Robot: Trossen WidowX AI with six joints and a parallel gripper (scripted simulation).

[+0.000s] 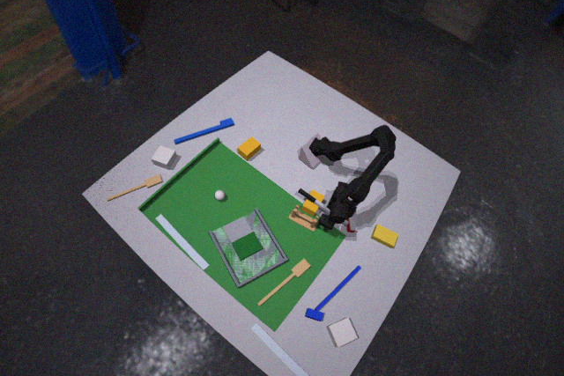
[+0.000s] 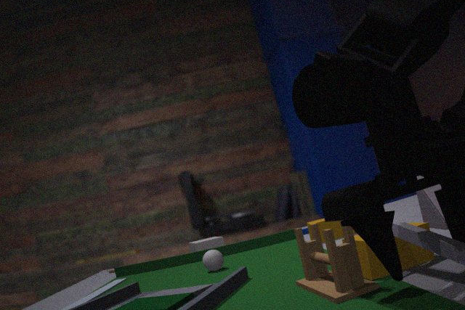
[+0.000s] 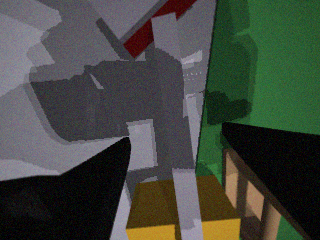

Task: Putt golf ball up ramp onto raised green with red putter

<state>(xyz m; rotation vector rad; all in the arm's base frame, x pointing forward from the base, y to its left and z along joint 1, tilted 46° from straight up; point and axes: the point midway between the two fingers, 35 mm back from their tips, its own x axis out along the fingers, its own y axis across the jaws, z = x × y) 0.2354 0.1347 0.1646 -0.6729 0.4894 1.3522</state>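
My gripper tip is now 8 cm short of the wooden stand, 9 cm to the left of it and 2 cm below it. The rest, counted from my gripper tip: white golf ball (19 cm ahead, 43 cm to the right, 1 cm above).
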